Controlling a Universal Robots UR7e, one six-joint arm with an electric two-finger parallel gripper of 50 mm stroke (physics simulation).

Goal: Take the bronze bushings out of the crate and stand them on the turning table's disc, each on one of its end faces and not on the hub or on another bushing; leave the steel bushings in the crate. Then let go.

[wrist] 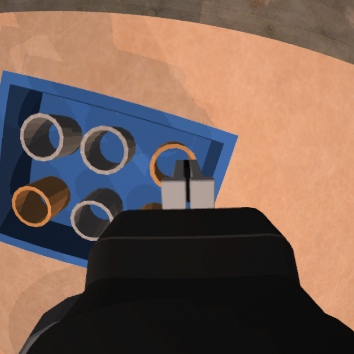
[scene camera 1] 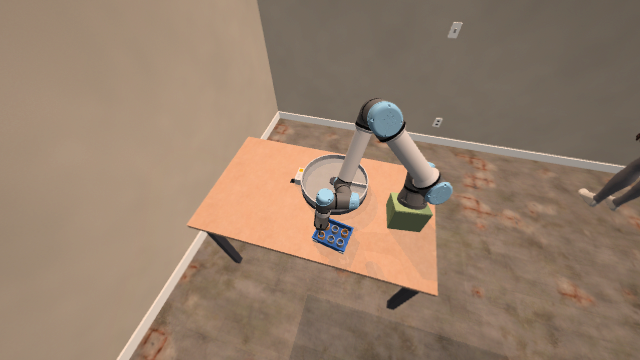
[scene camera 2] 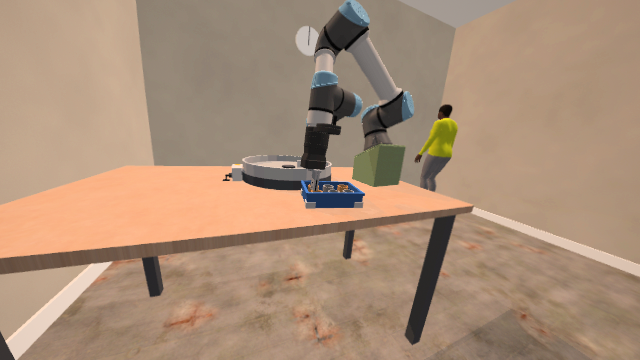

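Where they show: gripper, fingertip midpoint: (wrist: 186, 173) (scene camera 1: 319, 233) (scene camera 2: 313, 189); arm's base, link origin: (scene camera 1: 411, 201) (scene camera 2: 378, 151).
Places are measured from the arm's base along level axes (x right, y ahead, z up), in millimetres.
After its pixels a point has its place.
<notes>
The blue crate (scene camera 1: 344, 248) {z -110, x -295, y 307 mm} (scene camera 2: 333, 199) {z -131, x -288, y 405 mm} (wrist: 140, 114) {z -110, x -283, y 416 mm} sits on the table in front of the turning table (scene camera 1: 309, 196) {z -74, x -46, y 562 mm} (scene camera 2: 268, 168) {z -79, x -49, y 566 mm}. In the wrist view it holds three steel bushings (wrist: 49, 137) {z -153, x -258, y 320 mm} (wrist: 109, 149) (wrist: 95, 214) {z -154, x -180, y 367 mm} and bronze ones. One bronze bushing (wrist: 156, 159) {z -117, x -250, y 429 mm} stands at the crate's right end, another (wrist: 38, 200) {z -150, x -193, y 307 mm} stands at its left, and a third (wrist: 151, 206) {z -142, x -199, y 427 mm} peeks out from under the gripper body. My gripper (wrist: 186, 173) {z -111, x -242, y 454 mm} (scene camera 1: 320, 226) {z -111, x -242, y 454 mm} (scene camera 2: 315, 183) {z -111, x -242, y 454 mm} reaches down into the crate. Its fingers are shut tight together over the near rim of the right-end bronze bushing, with nothing between them. The disc (scene camera 1: 318, 176) {z -107, x 138, y 554 mm} carries no bushings.
The arm's green base block (scene camera 1: 408, 216) {z 0, x -96, y 16 mm} (scene camera 2: 379, 164) {z -51, x -102, y 75 mm} stands on the table to the right of the turning table. A small control box (scene camera 2: 236, 171) {z -117, x 80, y 681 mm} sits at the turning table's left side. A person (scene camera 2: 441, 138) stands beyond the table's right end.
</notes>
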